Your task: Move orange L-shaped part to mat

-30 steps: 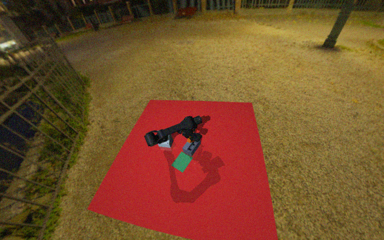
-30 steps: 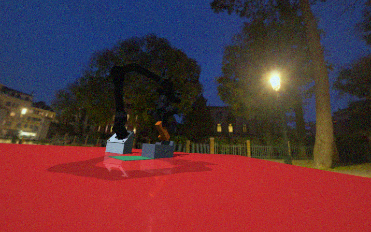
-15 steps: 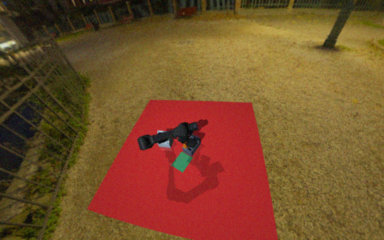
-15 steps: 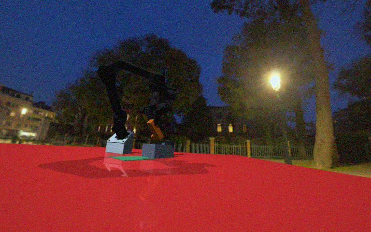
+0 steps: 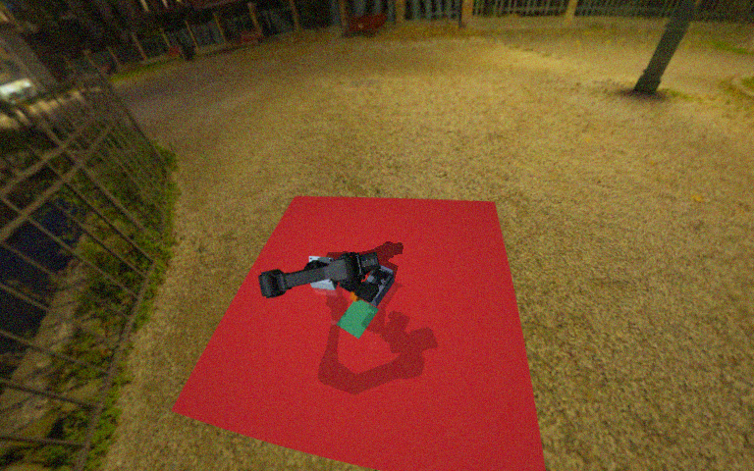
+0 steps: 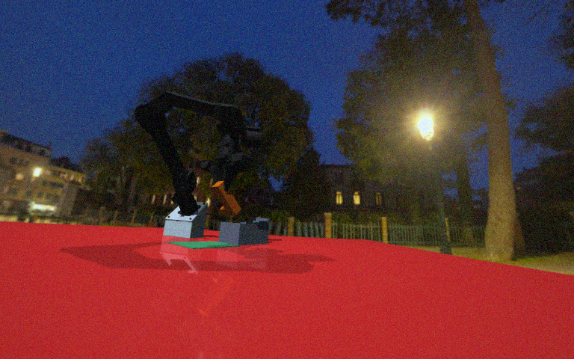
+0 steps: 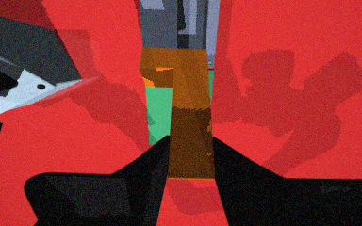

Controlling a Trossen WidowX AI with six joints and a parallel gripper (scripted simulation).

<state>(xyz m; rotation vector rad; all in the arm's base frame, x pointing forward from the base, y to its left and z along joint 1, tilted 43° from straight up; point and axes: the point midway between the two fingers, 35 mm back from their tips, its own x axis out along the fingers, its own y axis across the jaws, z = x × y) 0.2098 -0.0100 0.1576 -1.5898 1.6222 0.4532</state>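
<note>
The green mat is 2 cm behind my gripper tip, 2 cm to the right of it and 17 cm below it. Also, from my gripper tip: orange L-shaped part 3 cm to the left, 3 cm below.
</note>
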